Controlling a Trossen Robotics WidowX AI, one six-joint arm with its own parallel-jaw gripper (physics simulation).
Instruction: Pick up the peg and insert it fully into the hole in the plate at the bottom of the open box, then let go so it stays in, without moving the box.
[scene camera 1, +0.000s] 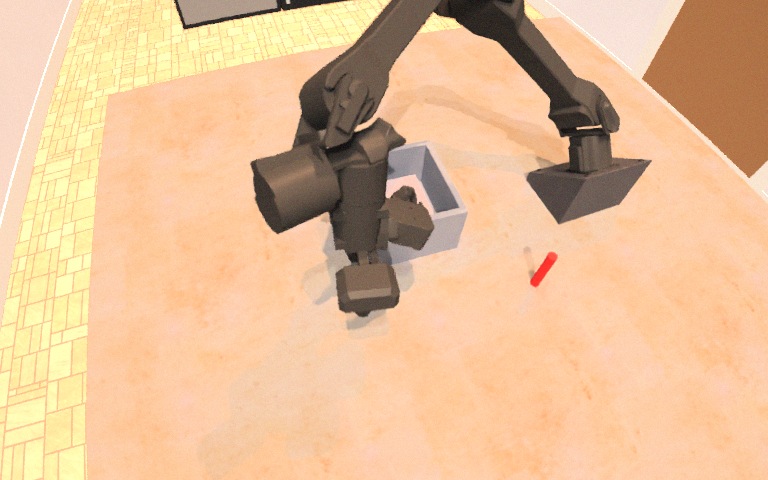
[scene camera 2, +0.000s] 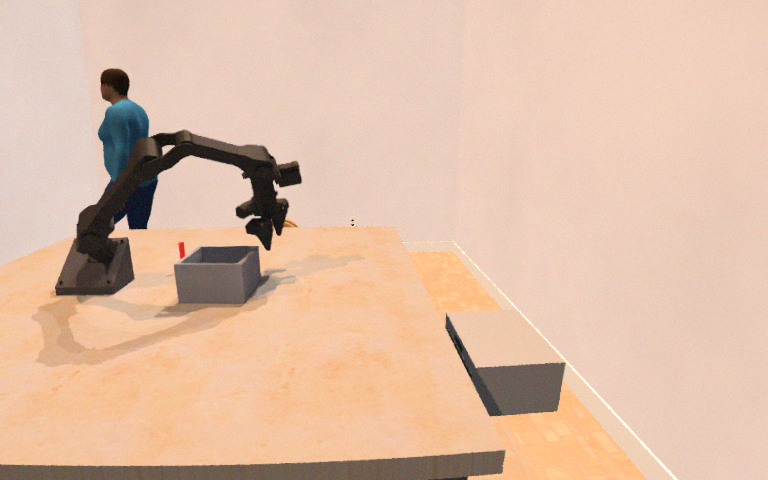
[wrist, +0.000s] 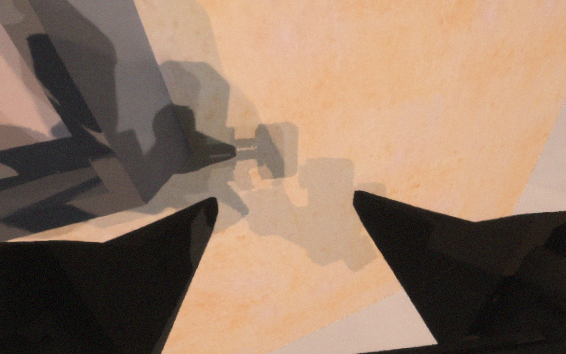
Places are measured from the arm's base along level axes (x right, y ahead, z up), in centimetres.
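Pixels of known places: gripper, between the fingertips: (scene camera 2: 273, 242) (wrist: 286, 200); arm's base, origin of its link: (scene camera 1: 592, 169) (scene camera 2: 103, 251).
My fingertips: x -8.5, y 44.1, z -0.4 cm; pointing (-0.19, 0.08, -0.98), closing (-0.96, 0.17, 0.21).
For each thing: its top centre in the pictures, then the offset to it from my fingertips. Level surfaces: height alone.
- red peg, centre of its top: (scene camera 1: 552, 256) (scene camera 2: 181, 242) dx -3.9, dy -28.0, dz -0.7 cm
- open grey-blue box, centre of its top: (scene camera 1: 399, 183) (scene camera 2: 218, 254) dx +14.5, dy -11.0, dz +1.1 cm
- table, height of its surface: dz -8.7 cm
The red peg (scene camera 1: 543, 270) (scene camera 2: 181, 250) stands upright on the table, between the box and the robot base in scene camera 1; it does not show in the wrist view. The open grey-blue box (scene camera 1: 449, 230) (scene camera 2: 209, 284) (wrist: 131, 55) stands on the table, partly covered by the arm in scene camera 1. Part of its pale pink bottom plate (scene camera 1: 398, 183) (wrist: 11, 82) shows; the hole is hidden. My gripper (scene camera 2: 274, 241) (wrist: 286, 200) is open and empty, pointing down, above and just outside the box on the side away from the base, well away from the peg.
The robot base (scene camera 1: 589, 189) (scene camera 2: 95, 277) stands on the table (scene camera 1: 509, 396) (scene camera 2: 237, 390), on the peg's side of the box. The arm arches over the box. A grey cabinet (scene camera 2: 518, 362) stands beyond the table edge. A person (scene camera 2: 125, 130) stands behind the table.
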